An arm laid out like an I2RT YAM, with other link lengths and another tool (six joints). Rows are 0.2 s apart.
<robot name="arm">
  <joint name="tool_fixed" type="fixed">
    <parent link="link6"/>
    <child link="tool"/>
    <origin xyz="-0.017 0.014 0.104" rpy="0 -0.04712 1.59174"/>
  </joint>
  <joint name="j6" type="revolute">
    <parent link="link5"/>
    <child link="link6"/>
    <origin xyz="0.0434 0 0.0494" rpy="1.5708 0 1.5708"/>
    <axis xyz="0 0 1"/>
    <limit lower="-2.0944" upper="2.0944"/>
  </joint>
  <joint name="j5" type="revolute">
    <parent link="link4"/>
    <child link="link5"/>
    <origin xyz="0.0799 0.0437 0.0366" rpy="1.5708 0 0"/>
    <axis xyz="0 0 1"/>
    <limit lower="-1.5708" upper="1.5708"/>
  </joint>
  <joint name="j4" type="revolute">
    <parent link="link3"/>
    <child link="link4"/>
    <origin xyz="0.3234 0.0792 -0.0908" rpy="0 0 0"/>
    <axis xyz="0 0 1"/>
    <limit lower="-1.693" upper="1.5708"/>
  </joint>
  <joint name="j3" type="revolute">
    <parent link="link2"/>
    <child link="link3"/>
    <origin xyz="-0.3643 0 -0.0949" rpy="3.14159 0 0"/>
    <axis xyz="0 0 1"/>
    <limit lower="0" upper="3.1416"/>
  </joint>
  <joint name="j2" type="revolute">
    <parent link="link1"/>
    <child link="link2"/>
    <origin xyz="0.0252 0.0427 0.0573" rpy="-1.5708 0 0"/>
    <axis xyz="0 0 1"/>
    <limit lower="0" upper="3.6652"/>
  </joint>
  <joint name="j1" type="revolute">
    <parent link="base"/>
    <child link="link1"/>
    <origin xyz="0 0 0.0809" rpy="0 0 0"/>
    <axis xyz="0 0 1"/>
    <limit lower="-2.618" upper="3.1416"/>
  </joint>
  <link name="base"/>
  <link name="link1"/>
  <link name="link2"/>
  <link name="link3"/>
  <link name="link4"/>
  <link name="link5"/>
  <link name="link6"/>
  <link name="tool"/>
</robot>
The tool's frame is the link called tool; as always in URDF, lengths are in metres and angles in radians.
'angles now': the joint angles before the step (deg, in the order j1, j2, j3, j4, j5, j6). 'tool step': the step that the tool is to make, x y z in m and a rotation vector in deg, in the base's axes. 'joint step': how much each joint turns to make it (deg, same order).
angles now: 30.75, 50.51, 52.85, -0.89, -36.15, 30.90
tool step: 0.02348, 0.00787, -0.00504, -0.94, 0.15, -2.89
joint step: 0.07, 3.12, 0.77, 1.20, 2.95, -0.94
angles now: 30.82, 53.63, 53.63, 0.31, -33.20, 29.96
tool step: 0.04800, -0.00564, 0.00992, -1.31, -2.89, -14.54
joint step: 0.47, 3.15, 2.75, 0.87, 14.98, -3.05
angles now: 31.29, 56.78, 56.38, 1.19, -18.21, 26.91
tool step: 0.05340, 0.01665, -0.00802, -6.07, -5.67, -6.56
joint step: 0.60, 7.64, 2.92, 4.22, 7.10, -8.48
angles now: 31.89, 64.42, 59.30, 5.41, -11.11, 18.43
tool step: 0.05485, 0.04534, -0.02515, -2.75, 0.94, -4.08
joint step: 3.32, 10.95, 4.28, 4.15, 7.42, -1.66
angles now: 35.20, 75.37, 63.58, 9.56, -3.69, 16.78
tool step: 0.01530, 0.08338, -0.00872, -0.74, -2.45, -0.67
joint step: 8.62, 10.33, 6.10, 5.68, 9.34, -1.89
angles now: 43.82, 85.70, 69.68, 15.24, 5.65, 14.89
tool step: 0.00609, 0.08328, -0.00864, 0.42, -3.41, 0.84
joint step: 6.52, 10.41, 7.19, 6.19, 5.65, -2.31
